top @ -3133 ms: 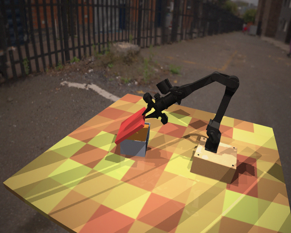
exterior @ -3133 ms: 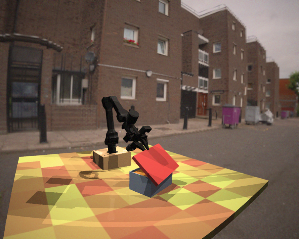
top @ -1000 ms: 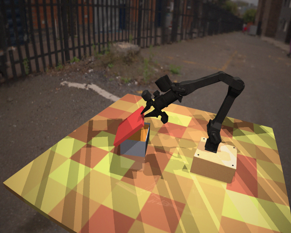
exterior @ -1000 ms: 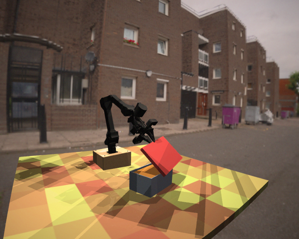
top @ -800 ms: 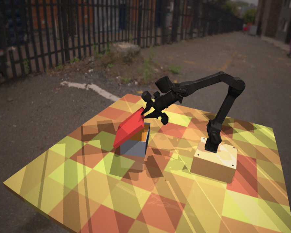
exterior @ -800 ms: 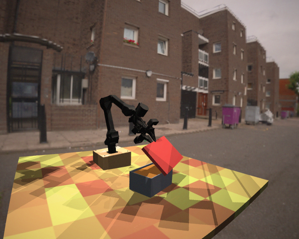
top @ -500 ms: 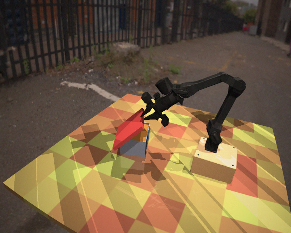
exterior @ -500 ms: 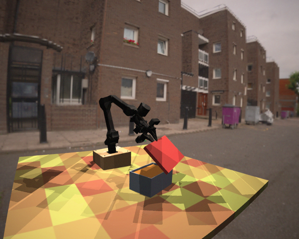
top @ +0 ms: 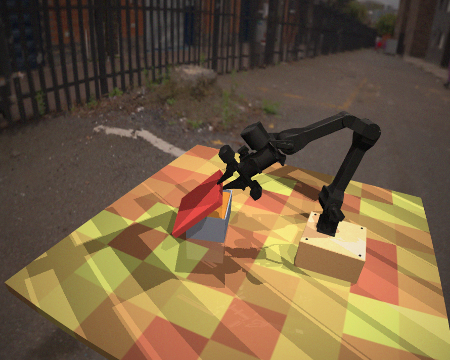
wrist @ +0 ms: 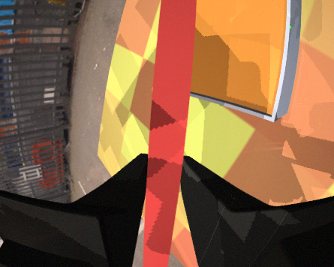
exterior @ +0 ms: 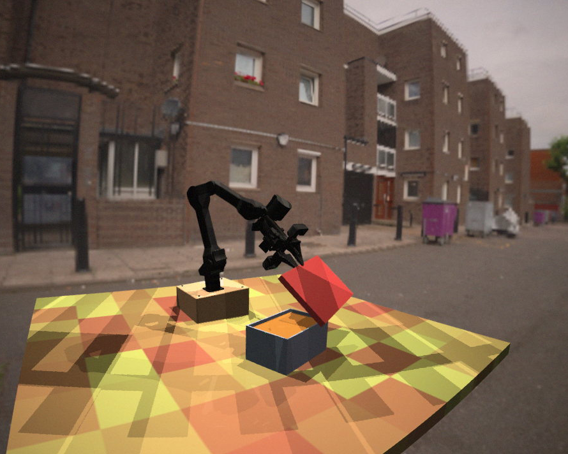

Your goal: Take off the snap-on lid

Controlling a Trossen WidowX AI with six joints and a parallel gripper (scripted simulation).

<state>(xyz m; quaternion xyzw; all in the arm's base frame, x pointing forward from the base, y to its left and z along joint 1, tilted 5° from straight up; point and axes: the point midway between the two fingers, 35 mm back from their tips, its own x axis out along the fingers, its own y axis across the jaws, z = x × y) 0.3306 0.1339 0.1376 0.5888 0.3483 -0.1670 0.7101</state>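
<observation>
The red lid is 6 cm ahead of my gripper tip, 3 cm to the left of it and 5 cm below it. Round my gripper tip: grey-blue storage box 7 cm ahead, 10 cm to the right, 18 cm below.
</observation>
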